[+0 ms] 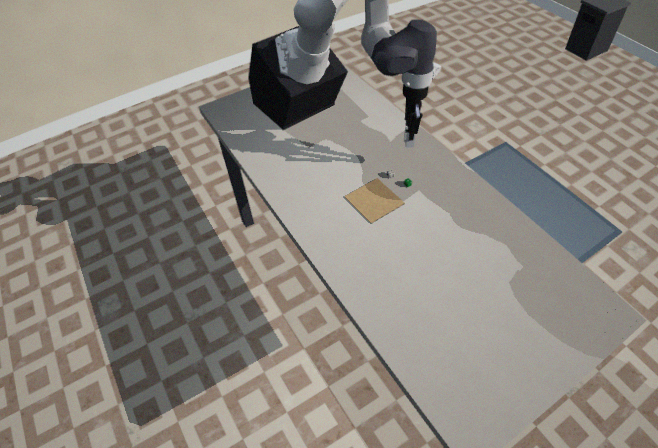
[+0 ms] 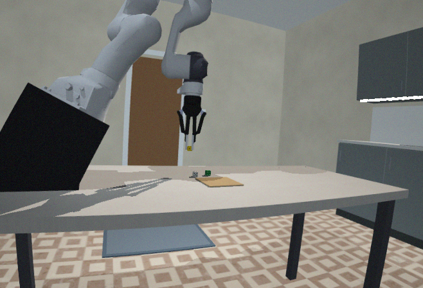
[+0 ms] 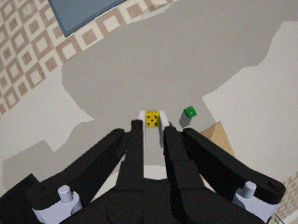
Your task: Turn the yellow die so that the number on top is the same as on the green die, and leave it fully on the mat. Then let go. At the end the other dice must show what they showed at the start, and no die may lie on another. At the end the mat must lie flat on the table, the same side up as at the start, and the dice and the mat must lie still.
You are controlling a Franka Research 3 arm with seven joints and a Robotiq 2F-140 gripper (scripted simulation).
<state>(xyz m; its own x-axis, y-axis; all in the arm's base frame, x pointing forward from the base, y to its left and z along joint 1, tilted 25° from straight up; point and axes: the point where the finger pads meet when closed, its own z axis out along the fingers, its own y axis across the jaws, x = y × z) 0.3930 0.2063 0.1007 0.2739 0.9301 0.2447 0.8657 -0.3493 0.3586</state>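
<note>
Now: hand 100 mm short of the tan mat, 170 mm to the left of it and 140 mm above it. From my hand the other things lie so: green die: 80 mm ahead, 40 mm to the right, 130 mm below; then yellow die: 30 mm below; then white die: 20 mm ahead, 70 mm to the right, 130 mm below.
</note>
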